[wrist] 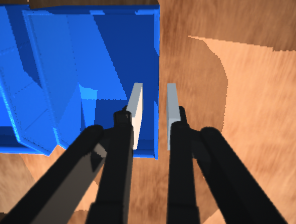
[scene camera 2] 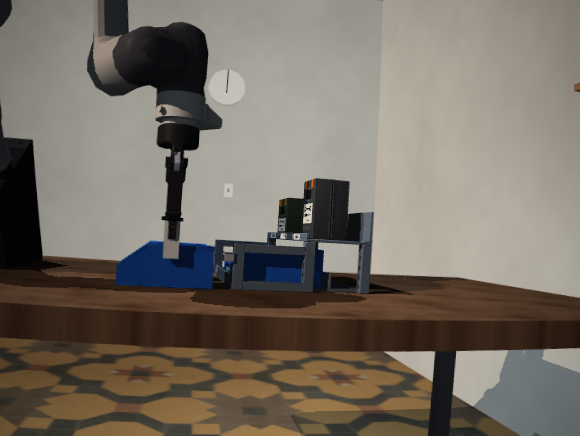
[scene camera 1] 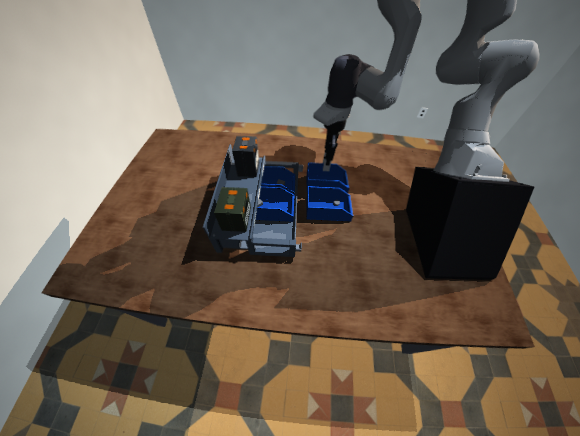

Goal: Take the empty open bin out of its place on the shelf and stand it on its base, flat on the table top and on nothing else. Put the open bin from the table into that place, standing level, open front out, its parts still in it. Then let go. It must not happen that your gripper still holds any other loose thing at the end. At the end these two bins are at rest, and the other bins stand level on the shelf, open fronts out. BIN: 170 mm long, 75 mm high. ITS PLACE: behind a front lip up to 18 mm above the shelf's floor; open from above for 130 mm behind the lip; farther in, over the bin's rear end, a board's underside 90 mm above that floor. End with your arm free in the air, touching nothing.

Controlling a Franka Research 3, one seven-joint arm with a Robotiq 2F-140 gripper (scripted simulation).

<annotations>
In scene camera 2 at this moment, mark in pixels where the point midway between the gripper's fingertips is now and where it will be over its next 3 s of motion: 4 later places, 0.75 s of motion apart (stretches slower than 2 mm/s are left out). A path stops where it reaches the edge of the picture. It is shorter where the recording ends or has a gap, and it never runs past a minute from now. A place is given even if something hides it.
The gripper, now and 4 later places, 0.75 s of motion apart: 170, 257; 173, 241; 175, 222; 174, 209; 172, 205
</annotations>
